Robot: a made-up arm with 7 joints.
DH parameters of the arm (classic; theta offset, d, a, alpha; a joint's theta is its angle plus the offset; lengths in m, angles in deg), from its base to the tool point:
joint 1: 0 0.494 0 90
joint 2: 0 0.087 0 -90
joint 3: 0 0.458 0.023 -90
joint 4: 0 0.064 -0.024 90
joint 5: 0 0.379 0 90
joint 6: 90 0.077 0.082 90
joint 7: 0 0.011 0 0
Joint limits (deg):
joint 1: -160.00..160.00
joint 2: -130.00..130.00
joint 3: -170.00..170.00
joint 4: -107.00..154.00
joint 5: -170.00..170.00
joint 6: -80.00..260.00
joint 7: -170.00..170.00
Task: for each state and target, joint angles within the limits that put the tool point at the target. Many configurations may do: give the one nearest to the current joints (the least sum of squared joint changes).
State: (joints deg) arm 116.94 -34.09 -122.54 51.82 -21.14 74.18 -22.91
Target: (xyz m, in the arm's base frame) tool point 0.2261 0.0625 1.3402
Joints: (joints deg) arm 109.22 -10.72 -141.30 44.95 -13.20 78.50 -22.91
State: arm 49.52 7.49 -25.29 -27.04 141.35 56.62 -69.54
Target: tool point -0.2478 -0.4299 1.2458
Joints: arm 61.12 32.70 -22.03 -17.49 137.29 46.83 -69.54
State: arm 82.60 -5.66 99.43 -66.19 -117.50 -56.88 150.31
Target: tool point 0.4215 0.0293 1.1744
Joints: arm 85.92 0.92 105.05 -41.47 -111.03 -64.00 150.31
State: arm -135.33 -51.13 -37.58 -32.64 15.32 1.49 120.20
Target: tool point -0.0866 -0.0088 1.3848
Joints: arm -144.49 -15.05 -18.69 -24.02 13.79 2.93 120.20
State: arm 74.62 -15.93 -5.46 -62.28 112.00 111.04 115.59
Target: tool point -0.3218 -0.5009 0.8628
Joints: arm 55.50 32.30 -9.25 -75.00 112.96 104.63 115.59
